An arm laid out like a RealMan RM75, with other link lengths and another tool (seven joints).
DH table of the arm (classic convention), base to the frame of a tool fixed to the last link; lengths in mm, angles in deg. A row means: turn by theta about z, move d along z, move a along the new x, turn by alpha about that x. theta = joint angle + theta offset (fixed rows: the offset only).
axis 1: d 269.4  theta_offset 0  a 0  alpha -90
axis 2: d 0  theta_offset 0  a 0  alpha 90
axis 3: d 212.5  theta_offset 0  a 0  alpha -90
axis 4: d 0  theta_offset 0  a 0  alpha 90
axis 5: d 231  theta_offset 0  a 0  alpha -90
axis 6: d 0  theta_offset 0  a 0  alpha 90
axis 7: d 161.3  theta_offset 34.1  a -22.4  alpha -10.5
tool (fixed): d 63.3  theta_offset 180  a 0  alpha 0
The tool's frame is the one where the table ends.
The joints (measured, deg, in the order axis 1, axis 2, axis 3, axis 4, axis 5, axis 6, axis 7), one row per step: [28.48, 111.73, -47.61, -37.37, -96.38, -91.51, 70.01]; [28.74, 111.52, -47.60, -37.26, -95.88, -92.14, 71.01]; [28.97, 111.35, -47.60, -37.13, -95.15, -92.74, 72.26]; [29.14, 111.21, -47.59, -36.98, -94.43, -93.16, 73.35]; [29.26, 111.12, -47.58, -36.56, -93.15, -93.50, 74.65]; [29.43, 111.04, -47.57, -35.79, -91.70, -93.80, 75.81]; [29.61, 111.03, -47.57, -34.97, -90.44, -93.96, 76.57]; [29.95, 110.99, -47.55, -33.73, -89.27, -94.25, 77.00]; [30.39, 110.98, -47.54, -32.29, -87.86, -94.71, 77.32]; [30.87, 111.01, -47.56, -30.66, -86.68, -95.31, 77.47]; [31.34, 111.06, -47.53, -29.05, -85.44, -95.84, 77.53]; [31.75, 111.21, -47.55, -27.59, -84.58, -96.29, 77.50]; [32.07, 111.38, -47.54, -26.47, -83.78, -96.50, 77.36]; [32.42, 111.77, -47.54, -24.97, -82.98, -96.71, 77.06]
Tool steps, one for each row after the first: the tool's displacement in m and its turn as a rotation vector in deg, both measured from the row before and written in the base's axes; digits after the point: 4 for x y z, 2 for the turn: [-0.0031, 0.0000, 0.0023, -0.60, 0.92, -0.13]; [-0.0034, 0.0003, 0.0027, -0.63, 1.23, -0.35]; [-0.0026, 0.0005, 0.0025, -0.46, 1.12, -0.41]; [-0.0029, 0.0010, 0.0032, -0.40, 1.80, -0.79]; [-0.0026, 0.0010, 0.0028, -0.41, 2.04, -0.88]; [-0.0020, 0.0010, 0.0018, -0.28, 1.75, -0.72]; [-0.0020, 0.0004, 0.0007, -0.42, 1.76, -0.54]; [-0.0030, 0.0002, 0.0008, -0.43, 2.08, -0.37]; [-0.0027, -0.0008, -0.0006, -0.68, 1.97, -0.25]; [-0.0026, -0.0005, -0.0002, -0.49, 1.98, -0.28]; [-0.0020, -0.0010, -0.0017, -0.61, 1.60, -0.23]; [-0.0016, -0.0002, -0.0011, -0.24, 1.29, -0.23]; [-0.0016, -0.0010, -0.0033, -0.47, 1.56, -0.38]
